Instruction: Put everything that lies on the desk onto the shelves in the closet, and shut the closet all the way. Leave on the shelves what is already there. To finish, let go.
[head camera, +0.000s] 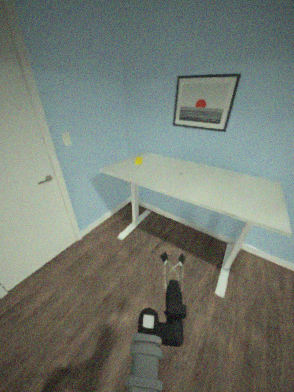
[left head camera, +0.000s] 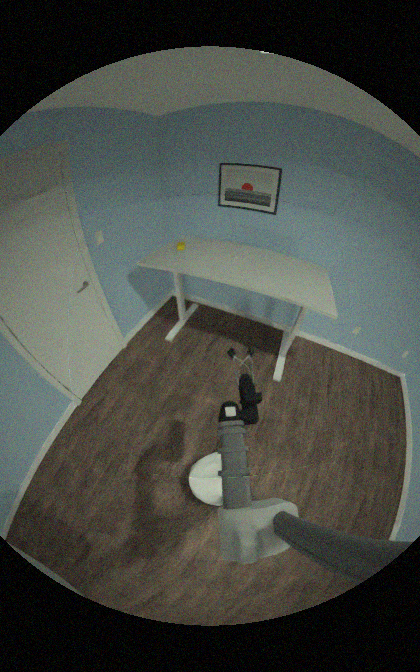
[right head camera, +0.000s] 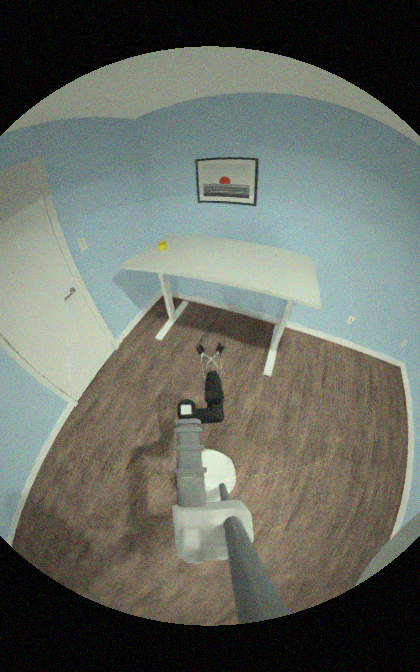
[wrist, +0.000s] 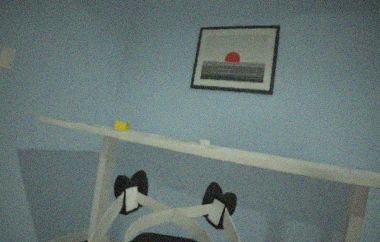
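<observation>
A small yellow block (head camera: 138, 160) (left head camera: 181, 246) (right head camera: 162, 246) (wrist: 121, 126) lies near the left end of the white desk (head camera: 225, 192) (left head camera: 260, 272) (right head camera: 240, 267) (wrist: 280, 161). A small white thing (wrist: 205, 142) shows at the desk's edge in the wrist view, right of the block; it hardly stands out from the white top in the head views. My gripper (head camera: 173, 257) (left head camera: 241, 353) (right head camera: 210, 348) (wrist: 175, 190) is open and empty, with its fingertips apart. It is in front of the desk and lower than its top. The closet and its shelves do not show.
The desk's right leg (head camera: 235, 255) (left head camera: 289, 345) (right head camera: 277, 340) and left leg (head camera: 135, 205) (left head camera: 180, 300) (right head camera: 167, 297) stand on wide feet. A closed white door (head camera: 25, 165) (left head camera: 40, 270) (right head camera: 30, 270) is at the left. A framed picture (head camera: 206, 102) (left head camera: 250, 188) (right head camera: 227, 181) (wrist: 235, 60) hangs above the desk.
</observation>
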